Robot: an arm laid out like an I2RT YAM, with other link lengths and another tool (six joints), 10 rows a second.
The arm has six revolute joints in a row. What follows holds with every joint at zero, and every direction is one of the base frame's.
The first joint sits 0.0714 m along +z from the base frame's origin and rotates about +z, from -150 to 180 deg.
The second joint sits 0.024 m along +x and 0.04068 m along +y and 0.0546 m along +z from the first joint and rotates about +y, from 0 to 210 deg.
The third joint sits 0.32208 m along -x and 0.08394 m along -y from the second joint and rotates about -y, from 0 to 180 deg.
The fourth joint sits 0.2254 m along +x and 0.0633 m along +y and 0.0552 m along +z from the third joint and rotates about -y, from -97 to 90 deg.
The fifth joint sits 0.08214 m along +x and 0.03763 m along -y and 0.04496 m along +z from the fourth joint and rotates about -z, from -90 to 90 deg.
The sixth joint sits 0.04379 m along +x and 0.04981 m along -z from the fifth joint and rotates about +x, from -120 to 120 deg.
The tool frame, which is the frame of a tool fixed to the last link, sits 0.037 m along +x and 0.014 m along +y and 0.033 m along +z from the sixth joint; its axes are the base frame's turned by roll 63.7, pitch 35.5 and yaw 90 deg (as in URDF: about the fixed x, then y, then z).
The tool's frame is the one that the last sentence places.
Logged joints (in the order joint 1, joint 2, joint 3, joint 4, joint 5, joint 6), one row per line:
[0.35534, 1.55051, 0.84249, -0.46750, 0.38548, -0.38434]
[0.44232, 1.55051, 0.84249, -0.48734, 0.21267, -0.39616]
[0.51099, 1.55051, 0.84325, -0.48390, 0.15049, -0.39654]
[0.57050, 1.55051, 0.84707, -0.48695, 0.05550, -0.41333]
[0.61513, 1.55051, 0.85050, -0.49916, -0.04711, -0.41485]
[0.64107, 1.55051, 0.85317, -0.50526, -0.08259, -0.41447]
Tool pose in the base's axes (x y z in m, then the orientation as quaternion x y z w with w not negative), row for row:
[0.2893, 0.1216, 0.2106, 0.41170, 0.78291, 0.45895, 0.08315]
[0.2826, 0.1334, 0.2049, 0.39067, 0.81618, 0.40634, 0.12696]
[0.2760, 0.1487, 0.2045, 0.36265, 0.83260, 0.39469, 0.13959]
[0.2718, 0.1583, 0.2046, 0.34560, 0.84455, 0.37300, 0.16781]
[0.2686, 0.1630, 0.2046, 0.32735, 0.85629, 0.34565, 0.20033]
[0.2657, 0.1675, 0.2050, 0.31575, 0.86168, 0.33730, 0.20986]
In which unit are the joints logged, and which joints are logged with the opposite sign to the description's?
The joints are logged in radians. Opposite sign: joint 5, joint 6.
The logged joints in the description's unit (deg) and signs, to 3 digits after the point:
[20.359, 88.838, 48.271, -26.786, -22.086, 22.021]
[25.343, 88.838, 48.271, -27.923, -12.185, 22.698]
[29.278, 88.838, 48.315, -27.725, -8.622, 22.720]
[32.687, 88.838, 48.534, -27.900, -3.180, 23.682]
[35.244, 88.838, 48.730, -28.600, 2.699, 23.769]
[36.731, 88.838, 48.883, -28.949, 4.732, 23.747]

